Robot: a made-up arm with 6 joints.
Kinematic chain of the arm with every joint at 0, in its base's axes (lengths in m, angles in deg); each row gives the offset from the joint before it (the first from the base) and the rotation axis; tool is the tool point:
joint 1: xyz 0 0 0.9 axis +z
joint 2: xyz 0.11 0 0 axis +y
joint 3: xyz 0 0 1.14 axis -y
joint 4: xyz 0 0 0.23 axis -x
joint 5: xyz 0.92 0 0 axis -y
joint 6: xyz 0.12 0 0 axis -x
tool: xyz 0 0 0
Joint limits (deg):
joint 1: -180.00..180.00
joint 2: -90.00..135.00
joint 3: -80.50..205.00
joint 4: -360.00..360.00
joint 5: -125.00..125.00
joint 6: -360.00..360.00
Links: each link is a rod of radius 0.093 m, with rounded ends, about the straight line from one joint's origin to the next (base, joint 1, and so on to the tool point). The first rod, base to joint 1, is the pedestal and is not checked.
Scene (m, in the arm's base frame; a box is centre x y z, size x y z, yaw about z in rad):
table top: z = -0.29
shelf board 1: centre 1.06 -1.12 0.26 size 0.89 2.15 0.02 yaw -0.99
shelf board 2: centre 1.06 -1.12 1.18 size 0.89 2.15 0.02 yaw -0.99
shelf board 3: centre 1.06 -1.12 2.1 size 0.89 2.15 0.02 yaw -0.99
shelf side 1: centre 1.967 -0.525 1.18 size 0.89 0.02 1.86 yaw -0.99
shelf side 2: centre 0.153 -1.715 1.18 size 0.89 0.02 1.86 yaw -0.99
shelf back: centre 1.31 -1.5 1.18 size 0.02 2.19 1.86 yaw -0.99
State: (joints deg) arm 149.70 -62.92 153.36 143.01 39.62 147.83
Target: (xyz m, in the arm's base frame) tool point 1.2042 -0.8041 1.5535
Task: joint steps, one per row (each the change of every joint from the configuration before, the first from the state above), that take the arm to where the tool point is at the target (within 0.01 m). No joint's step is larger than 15 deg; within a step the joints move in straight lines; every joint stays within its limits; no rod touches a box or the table.
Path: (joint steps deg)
1: 6.10 5.16 14.55 -0.14 -0.18 0.00
2: 6.09 5.16 14.55 -0.14 -0.17 0.00
3: 6.10 5.15 14.55 -0.14 -0.18 0.00
4: -1.57 13.35 -1.93 0.15 1.46 0.00
5: -1.57 13.35 -1.93 0.15 1.46 0.00
6: -1.57 13.35 -1.93 0.15 1.46 0.00
7: -5.03 -7.88 -11.04 0.00 -0.34 0.00
8: -5.03 -7.88 -11.04 0.01 -0.34 0.00
9: -5.03 -7.87 -11.03 0.01 -0.33 0.00

